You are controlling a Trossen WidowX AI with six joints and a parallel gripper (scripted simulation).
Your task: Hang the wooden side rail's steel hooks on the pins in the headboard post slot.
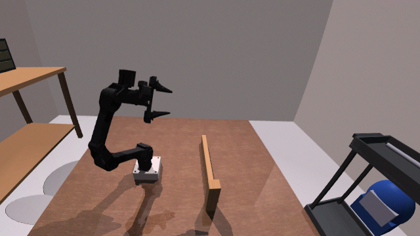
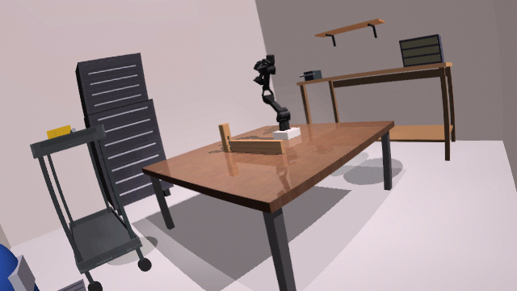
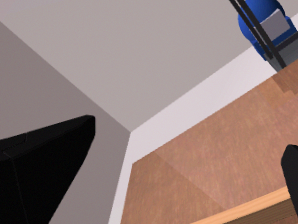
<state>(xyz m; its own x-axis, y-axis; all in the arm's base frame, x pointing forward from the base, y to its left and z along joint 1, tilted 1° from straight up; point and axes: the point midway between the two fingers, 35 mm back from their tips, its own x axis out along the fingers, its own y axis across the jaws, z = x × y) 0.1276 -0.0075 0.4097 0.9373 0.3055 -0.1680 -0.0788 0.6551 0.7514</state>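
Now: gripper tip 370 mm above the wooden headboard post, 220 mm short of it and 150 mm to the left of it.
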